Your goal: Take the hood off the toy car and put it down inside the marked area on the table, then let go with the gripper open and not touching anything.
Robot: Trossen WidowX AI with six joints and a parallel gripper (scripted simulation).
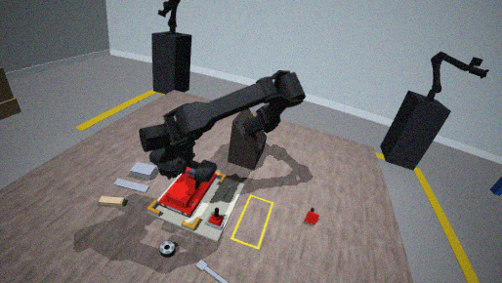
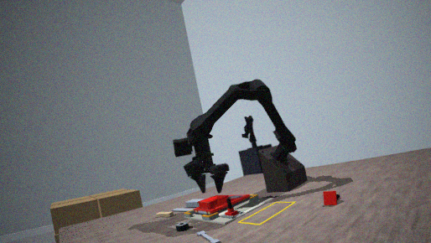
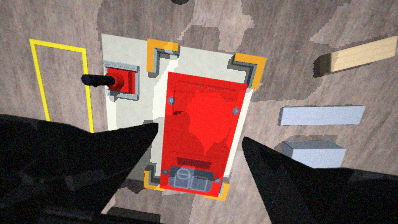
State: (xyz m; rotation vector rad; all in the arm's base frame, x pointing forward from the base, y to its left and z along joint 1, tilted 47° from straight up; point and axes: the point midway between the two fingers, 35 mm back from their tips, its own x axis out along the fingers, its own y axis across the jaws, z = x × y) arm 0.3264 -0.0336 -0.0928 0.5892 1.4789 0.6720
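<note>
Now: gripper tip 3 cm above the hood. Round my gripper tip: wooden block: 12 cm ahead, 18 cm to the right, 6 cm below.
</note>
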